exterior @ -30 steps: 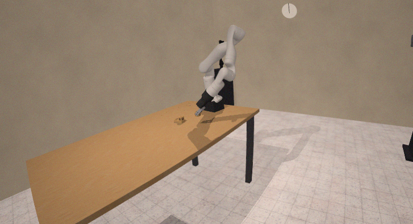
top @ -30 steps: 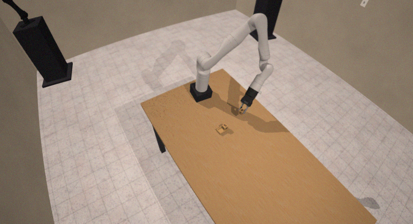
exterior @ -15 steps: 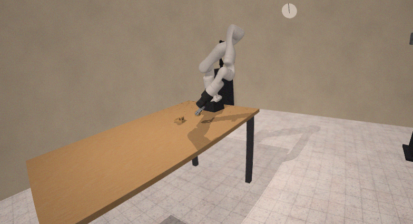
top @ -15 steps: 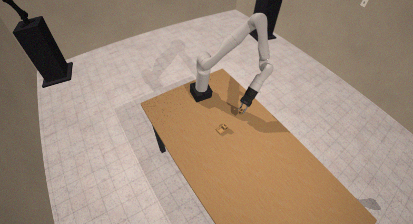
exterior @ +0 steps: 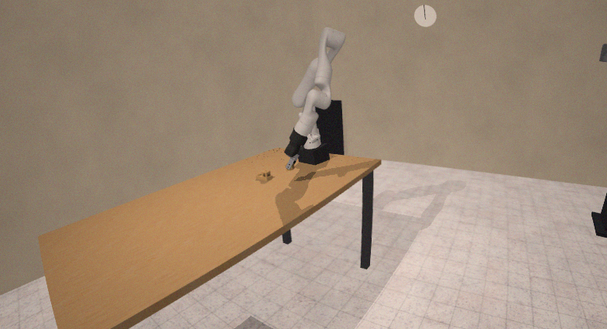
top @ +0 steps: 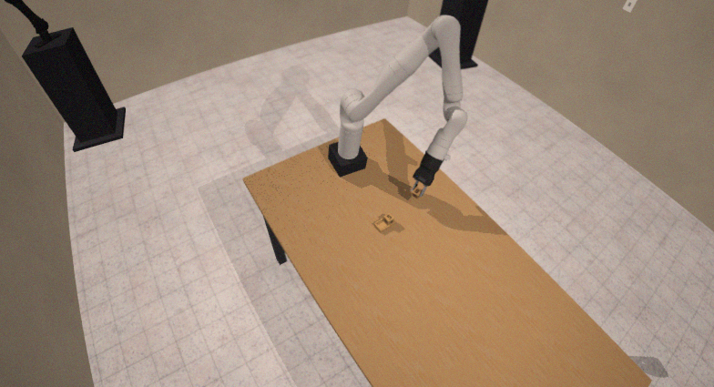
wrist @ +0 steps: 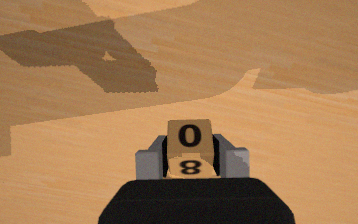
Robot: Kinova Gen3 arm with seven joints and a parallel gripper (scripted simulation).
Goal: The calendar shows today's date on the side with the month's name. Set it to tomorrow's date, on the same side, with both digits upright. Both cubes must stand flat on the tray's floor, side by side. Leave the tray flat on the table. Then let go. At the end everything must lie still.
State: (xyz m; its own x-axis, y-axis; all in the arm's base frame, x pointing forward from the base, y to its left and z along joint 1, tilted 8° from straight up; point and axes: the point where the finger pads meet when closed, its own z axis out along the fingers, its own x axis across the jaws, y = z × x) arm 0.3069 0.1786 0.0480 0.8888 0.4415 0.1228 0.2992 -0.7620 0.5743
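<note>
Right now my hand is 10 mm to the left of the wooden date cube and 10 mm above it. The rest, counted from my hand: wooden tray: 50 mm ahead, 170 mm to the right, 80 mm below.
</note>
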